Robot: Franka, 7 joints.
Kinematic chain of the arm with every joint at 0, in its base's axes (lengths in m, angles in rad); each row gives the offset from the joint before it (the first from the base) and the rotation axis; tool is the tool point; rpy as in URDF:
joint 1: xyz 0 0 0.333 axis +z
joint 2: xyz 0 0 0 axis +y
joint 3: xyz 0 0 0.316 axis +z
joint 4: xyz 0.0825 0 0 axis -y
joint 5: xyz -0.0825 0 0.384 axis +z
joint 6: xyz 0 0 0 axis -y
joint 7: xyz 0.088 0 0 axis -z
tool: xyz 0 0 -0.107 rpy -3.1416 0 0
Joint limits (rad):
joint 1: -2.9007..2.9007
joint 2: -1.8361..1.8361
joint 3: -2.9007..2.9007
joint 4: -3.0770..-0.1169
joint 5: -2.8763..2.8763
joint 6: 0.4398..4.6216
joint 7: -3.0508..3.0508
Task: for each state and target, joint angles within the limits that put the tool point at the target. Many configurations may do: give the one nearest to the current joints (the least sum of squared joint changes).
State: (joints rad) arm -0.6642 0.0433 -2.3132 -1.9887 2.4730 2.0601 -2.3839
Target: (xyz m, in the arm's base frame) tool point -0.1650 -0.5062 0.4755
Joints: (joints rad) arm -0.0408 0.4077 -2.0102 -2.3113 2.3870 1.9343 -2.3839
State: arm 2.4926 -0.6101 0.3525 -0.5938 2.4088 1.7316 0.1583
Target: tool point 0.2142 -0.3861 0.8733
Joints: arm 2.2631 -0.5665 0.3078 -0.1169 2.3022 0.6718 0.1583
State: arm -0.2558 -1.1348 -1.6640 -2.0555 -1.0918 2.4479 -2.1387
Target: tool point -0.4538 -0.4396 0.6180
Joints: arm -0.4561 -1.0620 -1.3516 -1.7213 -1.0875 2.5515 -2.1387
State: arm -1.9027 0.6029 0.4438 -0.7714 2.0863 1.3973 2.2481
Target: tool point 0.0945 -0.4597 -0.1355
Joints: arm -1.8141 1.4276 0.1631 -1.7414 1.8473 1.4174 2.2481
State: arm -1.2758 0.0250 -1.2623 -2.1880 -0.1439 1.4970 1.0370
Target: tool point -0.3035 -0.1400 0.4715
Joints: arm -1.5840 -0.5834 -0.9808 -2.2181 -0.0328 0.9260 1.0370
